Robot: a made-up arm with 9 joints. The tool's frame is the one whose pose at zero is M. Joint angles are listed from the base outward.
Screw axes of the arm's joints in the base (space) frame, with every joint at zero. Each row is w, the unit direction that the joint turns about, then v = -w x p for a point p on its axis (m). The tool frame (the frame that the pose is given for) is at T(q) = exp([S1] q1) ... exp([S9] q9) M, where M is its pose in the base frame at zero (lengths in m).
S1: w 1 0 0 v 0.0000 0.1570 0.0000
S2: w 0 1 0 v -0.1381 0.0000 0.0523
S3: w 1 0 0 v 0.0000 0.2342 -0.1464
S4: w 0 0 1 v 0.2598 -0.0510 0.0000
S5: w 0 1 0 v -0.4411 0.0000 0.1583
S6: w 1 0 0 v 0.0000 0.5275 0.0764
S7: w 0 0 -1 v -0.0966 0.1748 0.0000
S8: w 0 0 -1 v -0.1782 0.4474 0.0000
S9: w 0 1 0 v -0.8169 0.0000 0.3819
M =
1 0 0 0.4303
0 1 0 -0.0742
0 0 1 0.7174
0 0 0 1
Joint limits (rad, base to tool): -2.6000..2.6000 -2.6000..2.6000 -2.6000..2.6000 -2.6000..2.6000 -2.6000..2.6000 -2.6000..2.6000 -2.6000..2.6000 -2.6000..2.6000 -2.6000..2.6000
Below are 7 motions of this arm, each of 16 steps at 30 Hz.
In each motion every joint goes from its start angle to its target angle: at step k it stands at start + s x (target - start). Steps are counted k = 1, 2, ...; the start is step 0. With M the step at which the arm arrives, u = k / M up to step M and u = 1 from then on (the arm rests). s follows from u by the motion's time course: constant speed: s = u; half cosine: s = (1 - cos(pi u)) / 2; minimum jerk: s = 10 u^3 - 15 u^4 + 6 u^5.
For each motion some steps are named. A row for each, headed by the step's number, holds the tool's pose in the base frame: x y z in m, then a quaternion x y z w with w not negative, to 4 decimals.
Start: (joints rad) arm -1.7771 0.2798 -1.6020 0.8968 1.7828 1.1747 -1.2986 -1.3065 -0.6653
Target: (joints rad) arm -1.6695 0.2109 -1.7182 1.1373 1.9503 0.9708 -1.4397 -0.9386 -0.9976
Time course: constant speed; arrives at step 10
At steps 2, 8, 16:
2: 0.6070 -0.7387 0.2831 -0.4378 0.3218 -0.2430 0.8036
8: 0.4619 -0.7323 0.3614 -0.5132 0.2305 -0.3324 0.7569
16: 0.4149 -0.7213 0.3850 -0.5405 0.2035 -0.3574 0.7339

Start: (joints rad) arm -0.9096 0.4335 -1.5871 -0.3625 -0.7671 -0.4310 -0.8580 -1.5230 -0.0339
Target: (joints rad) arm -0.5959 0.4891 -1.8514 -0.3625 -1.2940 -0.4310 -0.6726 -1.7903 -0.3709
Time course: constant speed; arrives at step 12
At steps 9, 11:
9: 0.1792 0.1673 -0.5579 0.4855 -0.7086 -0.3793 0.3441
11: 0.1350 0.1844 -0.5558 0.4810 -0.6866 -0.4059 0.3639

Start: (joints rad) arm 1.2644 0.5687 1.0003 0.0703 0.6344 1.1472 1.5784 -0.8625 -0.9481
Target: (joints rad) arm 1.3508 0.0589 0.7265 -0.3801 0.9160 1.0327 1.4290 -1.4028 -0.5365
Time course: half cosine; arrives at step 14
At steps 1, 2, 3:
1: -0.0622 0.2219 -0.2336 0.6275 0.7306 -0.1695 0.2089
2: -0.0624 0.2201 -0.2332 0.6359 0.7244 -0.1710 0.2039
3: -0.0630 0.2173 -0.2324 0.6495 0.7141 -0.1731 0.1956

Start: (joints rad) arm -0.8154 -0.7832 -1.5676 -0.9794 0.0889 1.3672 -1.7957 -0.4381 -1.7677
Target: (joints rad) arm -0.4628 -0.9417 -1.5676 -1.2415 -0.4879 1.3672 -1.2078 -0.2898 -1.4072
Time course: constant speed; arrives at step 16
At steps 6, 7, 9, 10, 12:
6: -0.5207 0.7997 -0.5707 0.1652 0.1973 -0.9626 0.0845
7: -0.5150 0.7987 -0.5708 0.1867 0.2139 -0.9542 0.0944
9: -0.5014 0.7976 -0.5706 0.2292 0.2469 -0.9348 0.1127
10: -0.4936 0.7973 -0.5702 0.2501 0.2633 -0.9238 0.1212
12: -0.4758 0.7976 -0.5687 0.2911 0.2957 -0.8995 0.1368

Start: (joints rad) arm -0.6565 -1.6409 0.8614 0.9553 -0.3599 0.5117 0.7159 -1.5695 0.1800
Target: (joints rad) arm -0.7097 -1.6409 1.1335 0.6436 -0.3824 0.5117 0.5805 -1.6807 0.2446
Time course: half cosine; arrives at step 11
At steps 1, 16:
1: -0.5652 0.2783 0.7606 0.1990 0.3378 -0.9155 0.0905
16: -0.3611 0.1219 0.8804 0.0915 0.4231 -0.8903 0.1411

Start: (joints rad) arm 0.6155 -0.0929 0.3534 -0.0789 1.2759 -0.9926 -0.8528 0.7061 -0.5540
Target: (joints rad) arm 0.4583 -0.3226 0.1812 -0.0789 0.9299 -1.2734 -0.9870 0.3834 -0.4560
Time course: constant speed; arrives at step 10
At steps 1, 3, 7, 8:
1: 0.2447 0.0763 0.3829 0.1461 0.0868 0.4942 0.8526
3: 0.2327 0.0934 0.3775 0.0967 0.0728 0.5078 0.8529
7: 0.2165 0.1250 0.3539 -0.0134 0.0621 0.5302 0.8455
8: 0.2143 0.1316 0.3456 -0.0426 0.0632 0.5341 0.8420

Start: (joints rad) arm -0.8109 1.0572 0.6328 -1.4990 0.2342 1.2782 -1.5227 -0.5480 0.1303
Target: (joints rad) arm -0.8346 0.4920 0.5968 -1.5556 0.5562 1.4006 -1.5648 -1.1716 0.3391
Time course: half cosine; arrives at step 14
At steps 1, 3, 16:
1: 0.3574 -0.0380 0.9684 -0.2250 -0.1341 -0.0775 0.9620
3: 0.3219 -0.0310 0.9885 -0.2290 -0.1487 -0.0471 0.9609
16: -0.0589 -0.0214 1.0862 -0.3264 -0.2795 0.1895 0.8828

